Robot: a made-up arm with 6 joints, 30 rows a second.
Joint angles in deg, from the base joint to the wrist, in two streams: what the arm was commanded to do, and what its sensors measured. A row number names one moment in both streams.
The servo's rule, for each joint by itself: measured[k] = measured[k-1] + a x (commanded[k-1-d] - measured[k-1]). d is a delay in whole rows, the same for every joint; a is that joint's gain. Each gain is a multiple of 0.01, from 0.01 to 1. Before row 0 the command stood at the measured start. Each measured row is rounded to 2 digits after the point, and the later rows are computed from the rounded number. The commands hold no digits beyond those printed.
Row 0, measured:
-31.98, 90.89, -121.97, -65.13, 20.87, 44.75
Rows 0 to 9, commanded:
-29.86, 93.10, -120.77, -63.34, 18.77, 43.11
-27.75, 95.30, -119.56, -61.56, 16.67, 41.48
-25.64, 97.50, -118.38, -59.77, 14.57, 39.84
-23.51, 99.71, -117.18, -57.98, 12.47, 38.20
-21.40, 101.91, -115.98, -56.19, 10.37, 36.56
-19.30, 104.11, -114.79, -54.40, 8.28, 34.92
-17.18, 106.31, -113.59, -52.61, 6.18, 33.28
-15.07, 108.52, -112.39, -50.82, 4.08, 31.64
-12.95, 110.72, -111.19, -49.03, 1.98, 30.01
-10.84, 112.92, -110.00, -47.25, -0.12, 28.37
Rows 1 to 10, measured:
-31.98, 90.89, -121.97, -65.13, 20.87, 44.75
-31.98, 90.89, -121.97, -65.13, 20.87, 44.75
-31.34, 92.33, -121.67, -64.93, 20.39, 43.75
-30.26, 94.26, -121.14, -64.56, 19.53, 42.37
-28.87, 96.37, -120.45, -64.03, 18.39, 40.83
-27.26, 98.54, -119.63, -63.36, 17.03, 39.23
-25.50, 100.73, -118.72, -62.57, 15.50, 37.60
-23.64, 102.93, -117.74, -61.67, 13.84, 35.97
-21.70, 105.13, -116.70, -60.67, 12.08, 34.33
-19.71, 107.33, -115.62, -59.59, 10.24, 32.69
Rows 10 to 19, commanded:
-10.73, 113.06, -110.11, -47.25, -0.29, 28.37
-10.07, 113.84, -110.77, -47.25, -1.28, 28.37
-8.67, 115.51, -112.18, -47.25, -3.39, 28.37
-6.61, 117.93, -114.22, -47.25, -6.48, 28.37
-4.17, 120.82, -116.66, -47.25, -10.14, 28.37
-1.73, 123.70, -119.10, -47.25, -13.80, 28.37
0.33, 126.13, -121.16, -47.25, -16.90, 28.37
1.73, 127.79, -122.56, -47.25, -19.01, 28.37
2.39, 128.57, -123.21, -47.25, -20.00, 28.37
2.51, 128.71, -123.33, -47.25, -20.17, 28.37
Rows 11 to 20, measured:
-17.68, 109.53, -114.51, -58.43, 8.34, 31.06
-15.63, 111.73, -113.38, -57.20, 6.39, 29.42
-14.16, 112.59, -112.56, -56.11, 4.85, 28.78
-12.93, 113.40, -112.11, -55.14, 3.44, 28.53
-11.65, 114.77, -112.13, -54.27, 1.87, 28.43
-10.14, 116.82, -112.65, -53.50, -0.05, 28.39
-8.35, 119.42, -113.65, -52.81, -2.37, 28.38
-6.36, 122.20, -115.01, -52.20, -5.00, 28.37
-4.35, 124.75, -116.55, -51.66, -7.74, 28.37
-2.53, 126.73, -118.05, -51.17, -10.33, 28.37

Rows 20 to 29, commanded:
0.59, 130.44, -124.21, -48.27, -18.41, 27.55
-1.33, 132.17, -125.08, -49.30, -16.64, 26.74
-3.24, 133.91, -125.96, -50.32, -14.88, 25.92
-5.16, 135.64, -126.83, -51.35, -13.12, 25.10
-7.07, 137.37, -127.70, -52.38, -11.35, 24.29
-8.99, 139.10, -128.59, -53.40, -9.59, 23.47
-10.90, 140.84, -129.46, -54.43, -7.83, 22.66
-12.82, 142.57, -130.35, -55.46, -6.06, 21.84
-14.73, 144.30, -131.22, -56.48, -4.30, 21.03
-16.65, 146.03, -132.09, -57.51, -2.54, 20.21
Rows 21 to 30, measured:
-1.05, 127.93, -119.34, -50.74, -12.55, 28.37
0.02, 128.44, -120.34, -50.36, -14.30, 28.37
0.19, 129.74, -121.31, -50.13, -15.25, 27.87
-0.27, 131.32, -122.25, -50.04, -15.57, 27.18
-1.16, 133.00, -123.18, -50.07, -15.41, 26.41
-2.36, 134.72, -124.09, -50.21, -14.88, 25.61
-3.77, 136.44, -124.99, -50.45, -14.07, 24.80
-5.34, 138.17, -125.89, -50.77, -13.04, 23.99
-7.01, 139.91, -126.78, -51.17, -11.84, 23.18
-8.75, 141.64, -127.67, -51.64, -10.51, 22.36

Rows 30 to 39, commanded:
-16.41, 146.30, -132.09, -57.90, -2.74, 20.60
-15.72, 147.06, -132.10, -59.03, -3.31, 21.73
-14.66, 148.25, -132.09, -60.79, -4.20, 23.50
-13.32, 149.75, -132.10, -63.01, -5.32, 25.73
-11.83, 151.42, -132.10, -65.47, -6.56, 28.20
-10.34, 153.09, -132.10, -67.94, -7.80, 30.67
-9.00, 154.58, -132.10, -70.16, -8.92, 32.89
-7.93, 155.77, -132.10, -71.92, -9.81, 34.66
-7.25, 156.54, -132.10, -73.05, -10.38, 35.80
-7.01, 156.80, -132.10, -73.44, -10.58, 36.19
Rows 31 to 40, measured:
-10.54, 143.37, -128.56, -52.17, -9.08, 21.55
-12.37, 145.10, -129.44, -52.76, -7.58, 20.73
-13.58, 145.88, -130.10, -53.33, -6.47, 20.65
-14.22, 146.65, -130.60, -53.96, -5.74, 21.31
-14.35, 147.69, -130.97, -54.71, -5.39, 22.65
-14.04, 149.03, -131.25, -55.62, -5.37, 24.53
-13.38, 150.58, -131.46, -56.70, -5.64, 26.77
-12.47, 152.21, -131.62, -57.94, -6.14, 29.15
-11.43, 153.75, -131.74, -59.28, -6.78, 31.43
-10.38, 155.06, -131.83, -60.67, -7.48, 33.40

